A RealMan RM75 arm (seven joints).
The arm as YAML. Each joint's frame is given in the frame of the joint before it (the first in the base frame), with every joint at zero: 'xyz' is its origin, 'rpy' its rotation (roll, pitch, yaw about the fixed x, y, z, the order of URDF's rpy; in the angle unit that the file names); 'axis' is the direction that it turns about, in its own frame. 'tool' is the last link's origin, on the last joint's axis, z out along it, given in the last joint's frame.
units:
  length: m
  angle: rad
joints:
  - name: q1
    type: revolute
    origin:
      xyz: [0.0, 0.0, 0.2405]
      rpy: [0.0, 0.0, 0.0]
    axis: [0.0, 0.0, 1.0]
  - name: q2
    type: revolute
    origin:
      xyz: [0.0, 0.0, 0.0]
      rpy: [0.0, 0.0, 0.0]
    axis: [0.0, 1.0, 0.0]
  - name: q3
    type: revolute
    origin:
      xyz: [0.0, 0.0, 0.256]
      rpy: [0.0, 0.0, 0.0]
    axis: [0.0, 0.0, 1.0]
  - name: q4
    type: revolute
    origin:
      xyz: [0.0, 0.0, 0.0]
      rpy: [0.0, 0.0, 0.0]
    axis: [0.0, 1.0, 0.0]
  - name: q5
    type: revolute
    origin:
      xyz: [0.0, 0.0, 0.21]
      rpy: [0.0, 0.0, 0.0]
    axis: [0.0, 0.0, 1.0]
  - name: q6
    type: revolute
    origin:
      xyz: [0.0, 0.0, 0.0]
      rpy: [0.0, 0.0, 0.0]
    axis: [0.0, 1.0, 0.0]
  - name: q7
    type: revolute
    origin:
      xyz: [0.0, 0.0, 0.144]
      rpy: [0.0, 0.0, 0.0]
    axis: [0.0, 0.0, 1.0]
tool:
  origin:
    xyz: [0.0, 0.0, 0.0]
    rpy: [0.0, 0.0, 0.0]
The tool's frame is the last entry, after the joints.
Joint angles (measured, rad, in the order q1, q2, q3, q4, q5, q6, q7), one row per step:
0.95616 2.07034 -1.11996 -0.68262 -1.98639 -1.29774 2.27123
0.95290 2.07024 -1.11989 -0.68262 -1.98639 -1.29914 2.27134
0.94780 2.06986 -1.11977 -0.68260 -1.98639 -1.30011 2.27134
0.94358 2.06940 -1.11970 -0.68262 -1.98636 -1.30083 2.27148
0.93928 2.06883 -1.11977 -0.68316 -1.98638 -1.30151 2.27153
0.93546 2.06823 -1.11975 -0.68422 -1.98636 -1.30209 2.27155
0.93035 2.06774 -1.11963 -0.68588 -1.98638 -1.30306 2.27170
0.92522 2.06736 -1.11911 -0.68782 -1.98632 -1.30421 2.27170
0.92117 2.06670 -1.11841 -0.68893 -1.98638 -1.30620 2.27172
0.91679 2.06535 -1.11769 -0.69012 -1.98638 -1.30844 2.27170
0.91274 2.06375 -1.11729 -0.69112 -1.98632 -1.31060 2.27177
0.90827 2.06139 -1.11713 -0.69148 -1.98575 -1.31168 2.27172
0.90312 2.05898 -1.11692 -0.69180 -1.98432 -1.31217 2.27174
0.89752 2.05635 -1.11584 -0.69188 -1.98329 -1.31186 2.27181
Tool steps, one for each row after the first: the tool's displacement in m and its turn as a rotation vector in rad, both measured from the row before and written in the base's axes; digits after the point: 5 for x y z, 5 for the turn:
0.00135 -0.00049 0.00002 -0.00127 0.00006 -0.00308
0.00216 -0.00055 0.00014 -0.00059 -0.00010 -0.00495
0.00180 -0.00042 0.00018 -0.00031 -0.00013 -0.00421
0.00175 -0.00038 0.00028 0.00008 -0.00032 -0.00373
0.00145 -0.00026 0.00038 0.00057 -0.00019 -0.00288
0.00185 -0.00043 0.00043 0.00049 -0.00001 -0.00377
0.00176 -0.00043 0.00048 0.00064 0.00042 -0.00359
0.00153 -0.00043 0.00047 -0.00037 0.00025 -0.00306
0.00176 -0.00034 0.00076 0.00001 -0.00009 -0.00325
0.00170 -0.00029 0.00079 -0.00002 -0.00041 -0.00303
0.00208 -0.00009 0.00100 0.00116 -0.00068 -0.00403
0.00226 -0.00008 0.00106 0.00180 0.00014 -0.00507
0.00260 0.00007 0.00124 0.00304 0.00013 -0.00630

